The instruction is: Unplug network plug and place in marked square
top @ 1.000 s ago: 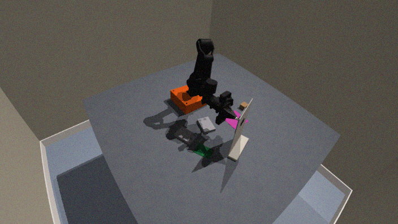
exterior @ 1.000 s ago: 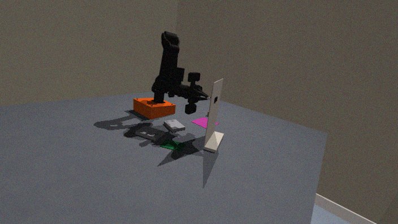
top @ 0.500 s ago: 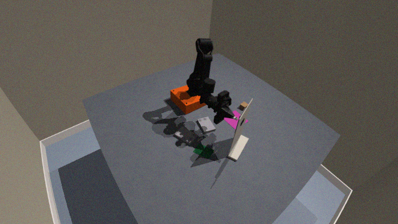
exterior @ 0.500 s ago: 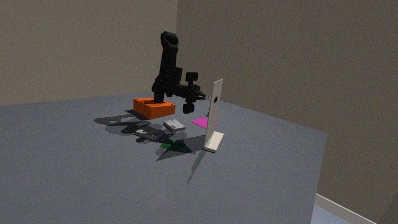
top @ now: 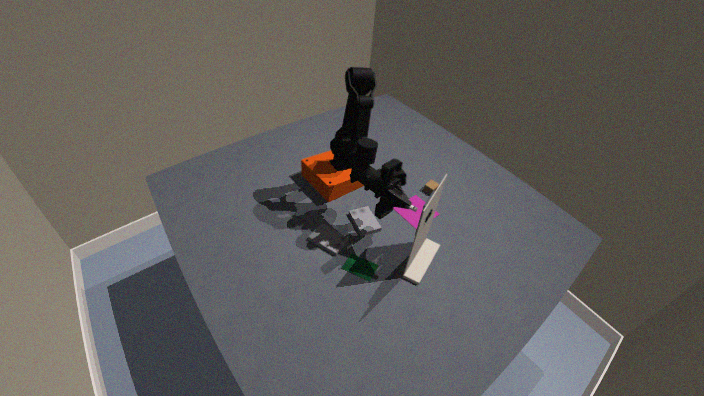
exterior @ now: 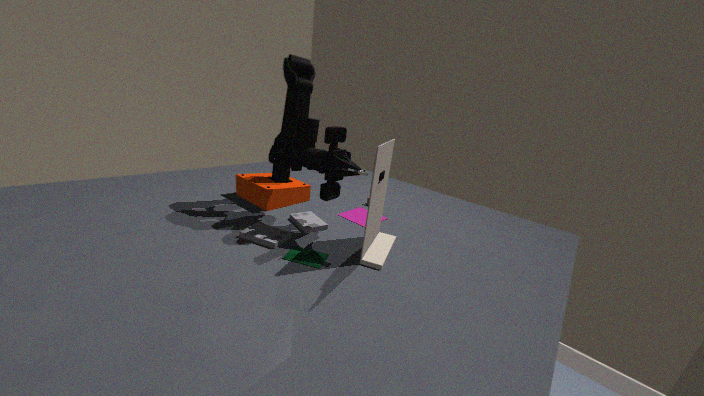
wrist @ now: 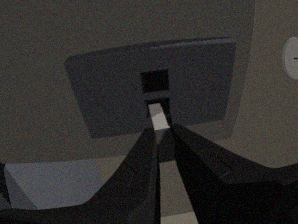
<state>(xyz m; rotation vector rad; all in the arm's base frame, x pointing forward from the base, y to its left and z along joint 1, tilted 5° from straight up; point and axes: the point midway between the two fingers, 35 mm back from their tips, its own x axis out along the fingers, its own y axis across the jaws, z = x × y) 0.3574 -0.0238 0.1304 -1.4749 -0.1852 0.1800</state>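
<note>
The magenta square lies 200 mm below my gripper tip, 160 mm to the left of it and 120 mm behind it. Also, from my gripper tip: pale upright panel (70 mm below, 50 mm ahead, 30 mm to the left); pale plug (10 mm ahead); green plate (200 mm below, 140 mm to the right).
</note>
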